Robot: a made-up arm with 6 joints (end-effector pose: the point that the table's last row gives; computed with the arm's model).
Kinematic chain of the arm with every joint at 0, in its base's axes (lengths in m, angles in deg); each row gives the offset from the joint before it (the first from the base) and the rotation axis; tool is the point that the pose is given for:
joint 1: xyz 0 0 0.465 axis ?
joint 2: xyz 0 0 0 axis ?
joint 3: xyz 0 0 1.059 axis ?
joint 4: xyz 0 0 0 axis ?
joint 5: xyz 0.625 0 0 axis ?
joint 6: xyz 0 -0.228 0 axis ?
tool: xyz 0 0 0
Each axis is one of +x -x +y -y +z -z.
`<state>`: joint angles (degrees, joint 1 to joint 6).
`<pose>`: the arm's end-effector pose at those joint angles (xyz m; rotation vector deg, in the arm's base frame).
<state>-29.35 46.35 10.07 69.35 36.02 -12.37</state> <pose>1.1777 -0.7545 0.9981 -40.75 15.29 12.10</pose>
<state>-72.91 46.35 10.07 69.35 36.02 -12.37</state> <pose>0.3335 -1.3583 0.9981 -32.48 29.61 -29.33</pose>
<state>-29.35 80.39 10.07 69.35 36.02 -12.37</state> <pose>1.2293 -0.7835 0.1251 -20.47 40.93 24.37</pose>
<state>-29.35 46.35 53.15 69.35 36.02 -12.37</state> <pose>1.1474 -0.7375 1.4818 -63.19 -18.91 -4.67</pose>
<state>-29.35 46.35 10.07 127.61 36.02 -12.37</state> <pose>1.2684 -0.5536 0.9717 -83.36 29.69 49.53</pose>
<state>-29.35 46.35 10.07 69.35 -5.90 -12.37</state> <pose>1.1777 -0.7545 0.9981 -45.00 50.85 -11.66</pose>
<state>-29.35 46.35 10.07 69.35 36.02 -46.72</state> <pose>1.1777 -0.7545 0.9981 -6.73 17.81 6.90</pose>
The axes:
joint 1: +z
joint 2: +y
joint 3: -y
joint 4: -x
joint 5: -y
joint 6: -x

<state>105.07 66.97 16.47 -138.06 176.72 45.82</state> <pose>-0.4899 1.1673 0.3001 -35.23 -37.86 -69.77</pose>
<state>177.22 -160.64 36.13 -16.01 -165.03 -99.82</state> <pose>0.9771 0.1720 -0.6542 -30.87 -102.28 -116.81</pose>
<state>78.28 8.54 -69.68 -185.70 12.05 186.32</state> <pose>-0.1598 0.3467 0.9050 -60.61 75.06 61.94</pose>
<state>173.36 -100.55 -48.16 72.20 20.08 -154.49</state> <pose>0.8341 -0.0269 0.8987 -42.91 -72.05 -104.85</pose>
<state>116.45 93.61 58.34 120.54 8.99 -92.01</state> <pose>-0.8523 1.4530 0.1978 -55.89 -2.14 126.32</pose>
